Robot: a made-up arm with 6 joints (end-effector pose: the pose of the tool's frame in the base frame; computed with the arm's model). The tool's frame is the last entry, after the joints.
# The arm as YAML. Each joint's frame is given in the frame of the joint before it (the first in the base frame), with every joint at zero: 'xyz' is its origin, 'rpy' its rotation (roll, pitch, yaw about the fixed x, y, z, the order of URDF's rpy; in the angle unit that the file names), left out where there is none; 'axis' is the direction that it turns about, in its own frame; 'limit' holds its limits. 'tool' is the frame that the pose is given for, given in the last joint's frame.
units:
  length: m
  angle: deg
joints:
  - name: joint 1
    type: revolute
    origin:
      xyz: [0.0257, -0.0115, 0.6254]
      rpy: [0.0, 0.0, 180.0]
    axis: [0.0, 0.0, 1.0]
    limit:
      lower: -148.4
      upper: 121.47
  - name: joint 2
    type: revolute
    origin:
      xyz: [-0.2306, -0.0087, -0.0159]
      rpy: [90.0, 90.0, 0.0]
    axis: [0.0, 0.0, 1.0]
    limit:
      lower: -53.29
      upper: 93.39
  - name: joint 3
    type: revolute
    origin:
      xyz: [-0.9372, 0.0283, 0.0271]
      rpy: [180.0, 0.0, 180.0]
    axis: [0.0, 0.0, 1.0]
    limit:
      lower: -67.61
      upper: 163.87
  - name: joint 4
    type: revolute
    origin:
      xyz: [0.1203, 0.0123, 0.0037]
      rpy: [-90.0, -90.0, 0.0]
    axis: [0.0, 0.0, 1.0]
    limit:
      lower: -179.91
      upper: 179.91
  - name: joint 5
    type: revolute
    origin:
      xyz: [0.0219, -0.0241, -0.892]
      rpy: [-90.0, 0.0, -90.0]
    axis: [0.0, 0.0, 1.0]
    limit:
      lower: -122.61
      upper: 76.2
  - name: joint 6
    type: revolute
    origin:
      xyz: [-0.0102, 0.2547, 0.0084]
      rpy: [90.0, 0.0, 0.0]
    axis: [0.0, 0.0, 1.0]
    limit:
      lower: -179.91
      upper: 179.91
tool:
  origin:
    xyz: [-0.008, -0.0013, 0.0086]
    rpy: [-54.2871, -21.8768, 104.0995]
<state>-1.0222 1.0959 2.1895 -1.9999 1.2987 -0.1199</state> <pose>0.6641 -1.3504 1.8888 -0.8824 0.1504 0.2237 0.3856</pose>
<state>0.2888 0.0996 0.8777 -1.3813 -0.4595 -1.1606</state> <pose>0.9828 0.4222 2.3653 0.4672 0.6859 -0.3006 0.4700</pose>
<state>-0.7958 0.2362 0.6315 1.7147 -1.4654 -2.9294</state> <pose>0.6926 -1.0195 2.0540 -0.5178 0.3768 0.5587 0.5270</pose>
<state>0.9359 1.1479 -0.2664 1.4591 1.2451 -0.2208</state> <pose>0.6568 1.2537 0.1176 0.2231 -0.0895 0.2447 0.9393</pose>
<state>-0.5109 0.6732 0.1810 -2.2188 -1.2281 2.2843</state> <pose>1.6870 -0.6559 1.1271 0.3221 -0.3761 -0.6086 0.6200</pose>
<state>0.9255 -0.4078 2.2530 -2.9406 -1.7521 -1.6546</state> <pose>-0.7288 -0.8088 1.5171 -0.2898 -0.2065 0.4181 0.8358</pose>
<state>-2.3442 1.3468 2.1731 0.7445 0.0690 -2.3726</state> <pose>-1.2251 -1.2982 1.7700 -0.4297 0.6269 0.5819 0.2894</pose>
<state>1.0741 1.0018 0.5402 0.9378 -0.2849 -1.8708</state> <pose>1.0549 1.7640 0.7308 -0.0021 0.1176 -0.6376 0.7614</pose>
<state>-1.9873 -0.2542 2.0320 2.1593 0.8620 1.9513</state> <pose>0.4960 0.5975 2.2600 0.4044 -0.5387 -0.6811 0.2869</pose>
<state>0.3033 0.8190 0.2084 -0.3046 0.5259 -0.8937</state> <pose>1.8585 0.5244 0.8270 0.3318 0.1595 -0.8070 0.4618</pose>
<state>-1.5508 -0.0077 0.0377 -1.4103 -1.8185 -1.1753</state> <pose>0.3351 -1.0313 1.6253 0.4253 0.7274 -0.5381 0.0219</pose>
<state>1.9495 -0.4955 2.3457 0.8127 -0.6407 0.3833</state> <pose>0.5949 -1.1708 1.7126 0.7321 -0.0167 -0.6507 0.2010</pose>
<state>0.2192 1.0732 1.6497 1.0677 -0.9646 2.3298</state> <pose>1.8986 0.2249 1.6682 -0.7394 -0.5585 0.3130 0.2085</pose>
